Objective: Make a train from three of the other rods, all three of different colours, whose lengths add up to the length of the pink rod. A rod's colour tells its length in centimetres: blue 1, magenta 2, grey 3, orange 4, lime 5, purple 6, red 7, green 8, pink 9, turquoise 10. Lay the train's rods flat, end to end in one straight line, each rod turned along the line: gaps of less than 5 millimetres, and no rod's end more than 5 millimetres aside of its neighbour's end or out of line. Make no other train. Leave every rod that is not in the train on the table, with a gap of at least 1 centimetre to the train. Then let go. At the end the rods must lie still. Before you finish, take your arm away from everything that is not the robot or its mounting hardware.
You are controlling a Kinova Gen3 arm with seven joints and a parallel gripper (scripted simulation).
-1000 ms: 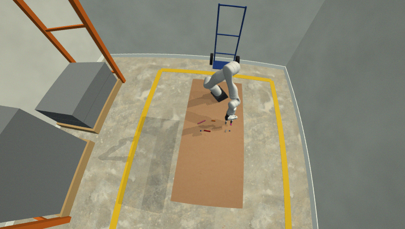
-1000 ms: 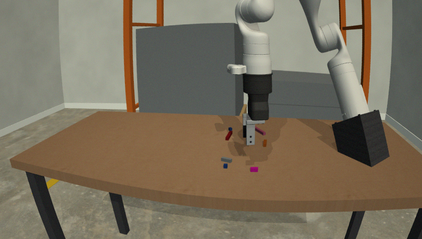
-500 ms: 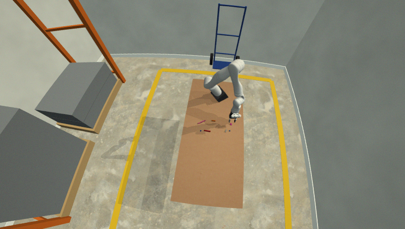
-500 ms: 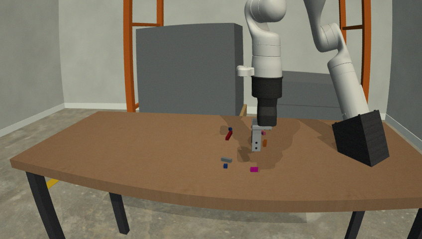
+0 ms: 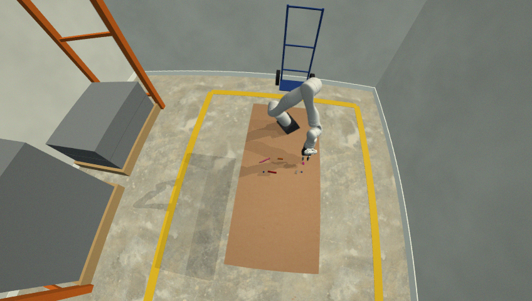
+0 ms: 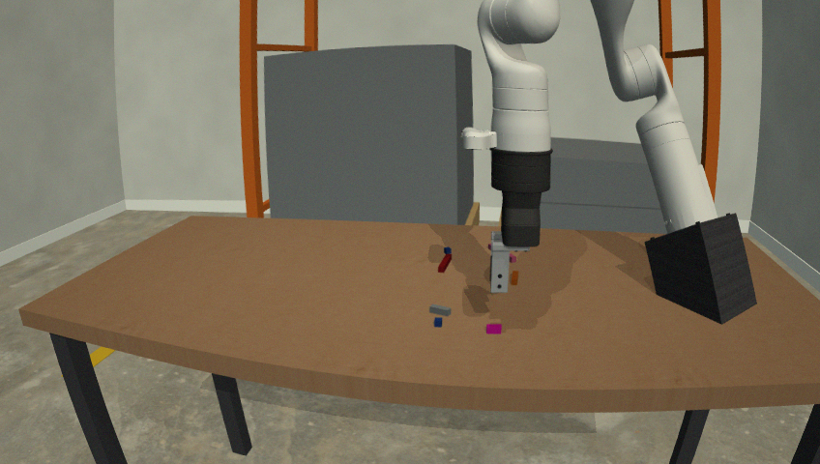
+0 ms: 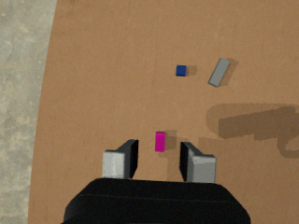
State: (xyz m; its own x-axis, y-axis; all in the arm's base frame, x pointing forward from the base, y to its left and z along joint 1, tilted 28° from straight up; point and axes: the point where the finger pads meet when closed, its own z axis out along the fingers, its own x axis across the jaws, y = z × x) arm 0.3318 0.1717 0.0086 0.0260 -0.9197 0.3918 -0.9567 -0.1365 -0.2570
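My gripper is now 80 mm above the magenta rod. From my hand the other things lie so: red rod 90 mm ahead, 260 mm to the right, 80 mm below; grey rod 80 mm ahead, 60 mm to the right, 80 mm below; orange rod 30 mm behind, 190 mm to the right, 80 mm below.
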